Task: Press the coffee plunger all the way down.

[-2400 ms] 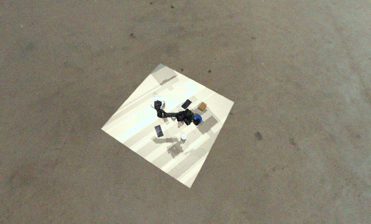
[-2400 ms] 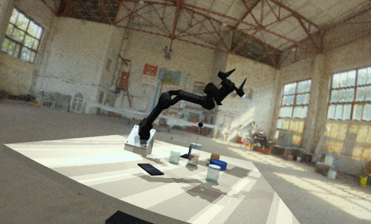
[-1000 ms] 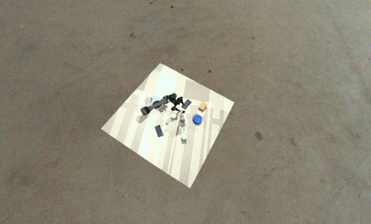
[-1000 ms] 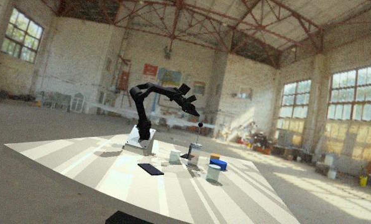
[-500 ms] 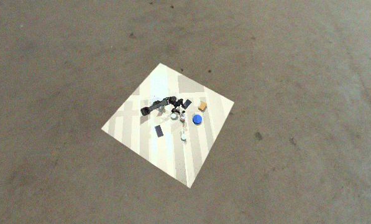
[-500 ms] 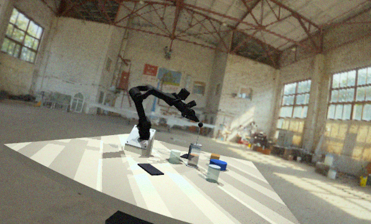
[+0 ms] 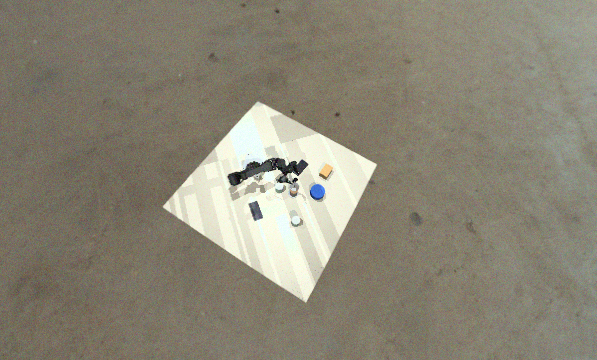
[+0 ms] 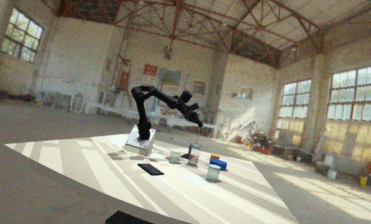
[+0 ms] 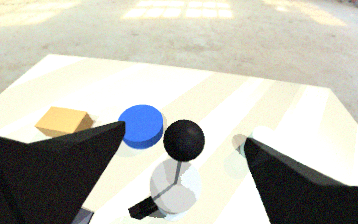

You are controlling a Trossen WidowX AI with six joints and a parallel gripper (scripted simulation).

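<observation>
Now: the coffee press 10 mm behind my gripper tip, 20 mm to the left of it and 140 mm below it. Also, from my gripper tip: orange block: 170 mm ahead, 300 mm to the left, 250 mm below.
</observation>
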